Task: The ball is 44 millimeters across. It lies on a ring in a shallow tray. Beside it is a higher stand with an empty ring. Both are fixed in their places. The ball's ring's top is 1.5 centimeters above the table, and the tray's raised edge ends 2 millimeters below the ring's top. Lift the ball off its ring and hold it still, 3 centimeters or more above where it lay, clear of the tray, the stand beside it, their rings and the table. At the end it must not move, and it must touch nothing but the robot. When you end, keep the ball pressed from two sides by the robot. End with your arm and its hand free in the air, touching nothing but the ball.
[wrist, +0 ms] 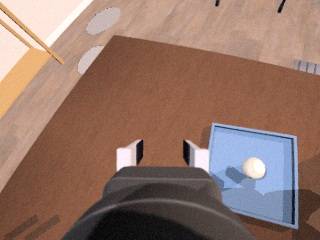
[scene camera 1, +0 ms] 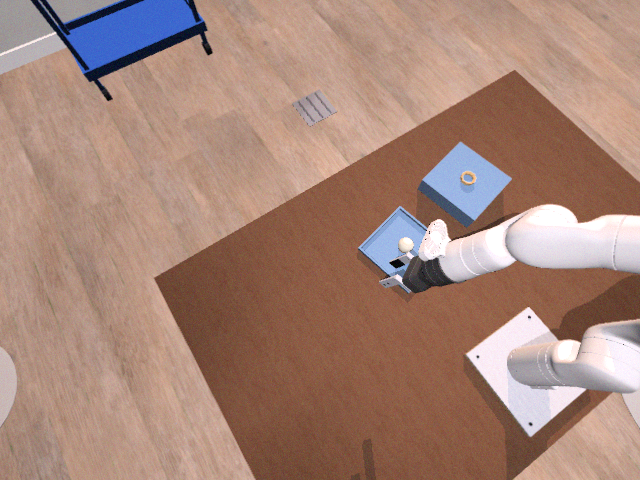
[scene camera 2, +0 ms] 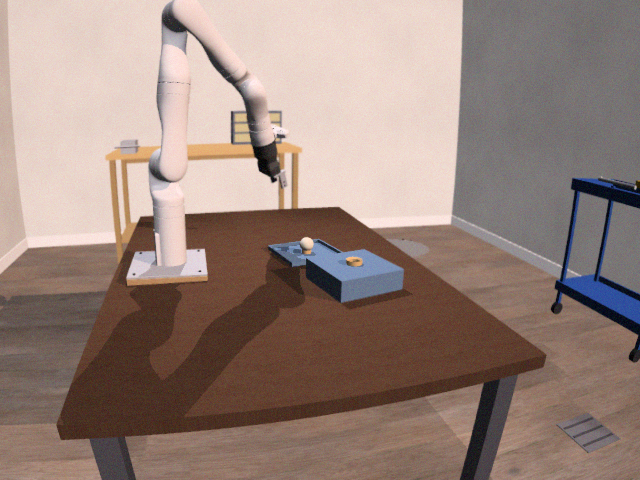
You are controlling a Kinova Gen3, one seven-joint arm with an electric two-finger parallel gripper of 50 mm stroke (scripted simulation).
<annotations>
my gripper: wrist; scene camera 1 388,274; scene camera 2
same spot on my gripper: (wrist: 194,156) = (scene camera 2: 283,170)
same spot on blue stand: (scene camera 2: 344,276) = (scene camera 1: 500,179)
</annotations>
